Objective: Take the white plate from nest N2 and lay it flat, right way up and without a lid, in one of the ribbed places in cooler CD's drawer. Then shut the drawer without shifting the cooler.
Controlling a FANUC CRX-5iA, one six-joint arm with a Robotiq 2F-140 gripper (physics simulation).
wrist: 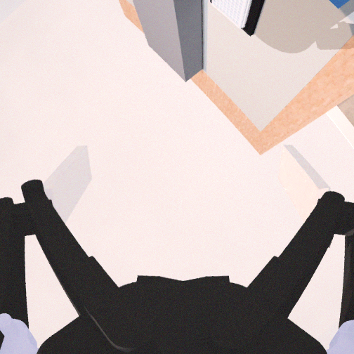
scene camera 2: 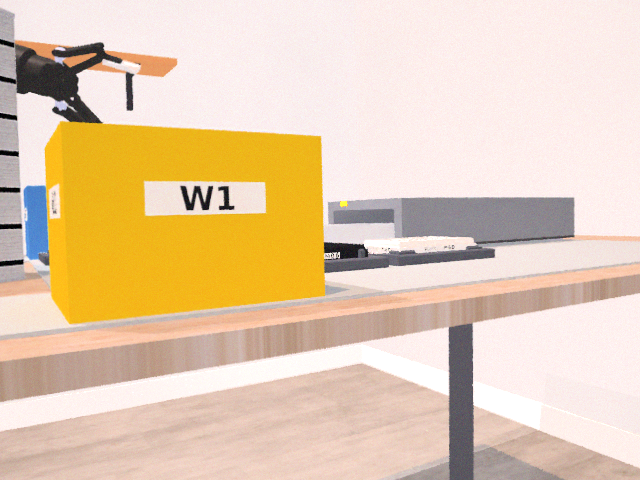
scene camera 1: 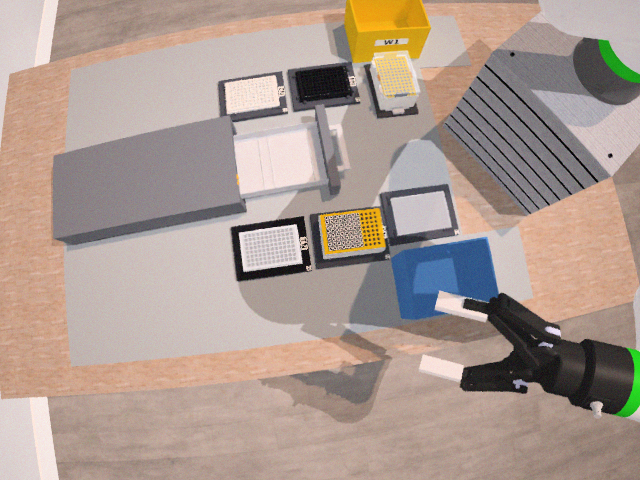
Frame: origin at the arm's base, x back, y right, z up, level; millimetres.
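Where they show: gripper, fingertip midpoint: (scene camera 2: 135, 103) (scene camera 1: 428, 334); arm's base at its link origin: (scene camera 1: 607, 69).
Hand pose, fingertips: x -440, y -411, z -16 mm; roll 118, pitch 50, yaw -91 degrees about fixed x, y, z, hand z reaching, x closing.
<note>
Things, the pixels of their top centre, and the offset from my fingertips. "pt": a spot on its surface instead.
- cream-white welled plate at its top centre: (scene camera 2: 417, 238) (scene camera 1: 251, 92) dx -249, dy +576, dz -267 mm
- white welled plate at its top centre: (scene camera 1: 269, 247) dx -233, dy +196, dz -267 mm
- yellow bin W1 at its top centre: (scene camera 2: 177, 142) (scene camera 1: 388, 8) dx +100, dy +722, dz -174 mm
- blue bin at its top centre: (scene camera 2: 79, 187) (scene camera 1: 453, 277) dx +117, dy +82, dz -174 mm
- black plate at its top centre: (scene camera 1: 323, 81) dx -71, dy +586, dz -267 mm
- clear box with a yellow top, top centre: (scene camera 1: 396, 71) dx +97, dy +565, dz -216 mm
- yellow rack at its top centre: (scene camera 1: 353, 230) dx -59, dy +202, dz -217 mm
- flat pale-grey piece at its top centre: (scene camera 1: 421, 212) dx +107, dy +236, dz -274 mm
- drawer handle at a spot on its surface: (scene camera 1: 342, 147) pt dx -53, dy +396, dz -248 mm
The nest labels are too small to read surely, so I cannot tell which is N2. A cream-white welled plate (scene camera 1: 251, 94) (scene camera 2: 419, 243) lies flat in a dark nest beyond the cooler drawer. Another white welled plate (scene camera 1: 270, 248) (wrist: 231, 11) lies flat in a black nest on the near side. The grey cooler (scene camera 1: 144, 175) (scene camera 2: 485, 219) (wrist: 157, 30) has its drawer (scene camera 1: 289, 157) pulled out; the visible part is white inside, with a thin rib and no plate in it. My gripper (scene camera 1: 430, 333) (wrist: 184, 161) is open and empty, raised near the table's near edge, beside the blue bin and away from both plates.
A yellow bin W1 (scene camera 1: 388, 43) (scene camera 2: 232, 248) and a blue bin (scene camera 1: 478, 268) (scene camera 2: 35, 222) stand on the table. Nests hold a black plate (scene camera 1: 323, 83), a clear box with a yellow top (scene camera 1: 395, 77), a yellow rack (scene camera 1: 372, 229) and a flat pale-grey piece (scene camera 1: 419, 212). The drawer handle (scene camera 1: 342, 147) sticks out.
</note>
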